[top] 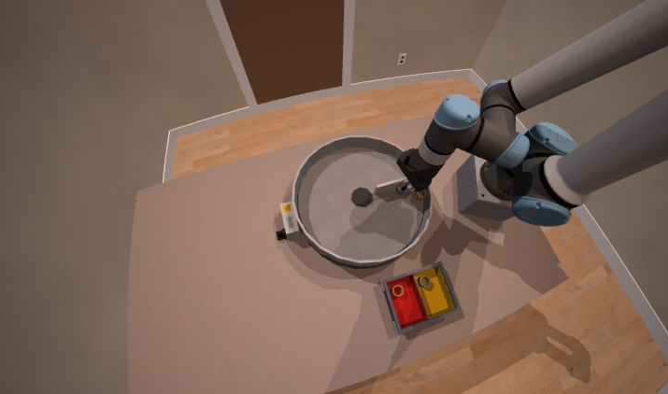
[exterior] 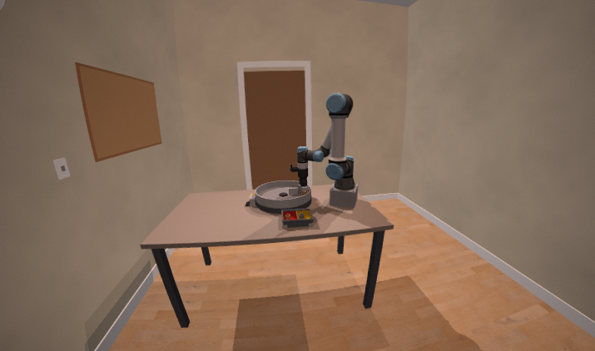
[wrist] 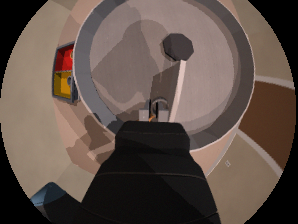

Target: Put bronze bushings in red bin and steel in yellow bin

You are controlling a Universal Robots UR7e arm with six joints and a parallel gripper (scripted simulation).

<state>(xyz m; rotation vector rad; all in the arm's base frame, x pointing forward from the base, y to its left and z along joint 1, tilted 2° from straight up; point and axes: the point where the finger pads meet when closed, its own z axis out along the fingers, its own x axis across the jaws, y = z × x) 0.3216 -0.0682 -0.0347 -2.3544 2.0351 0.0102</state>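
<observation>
My hand is 6 cm short of the red bin, 30 cm to the right of it and 6 cm above it. From my hand the other things lie so: turntable (13 cm ahead, 3 cm to the right, 4 cm below).
</observation>
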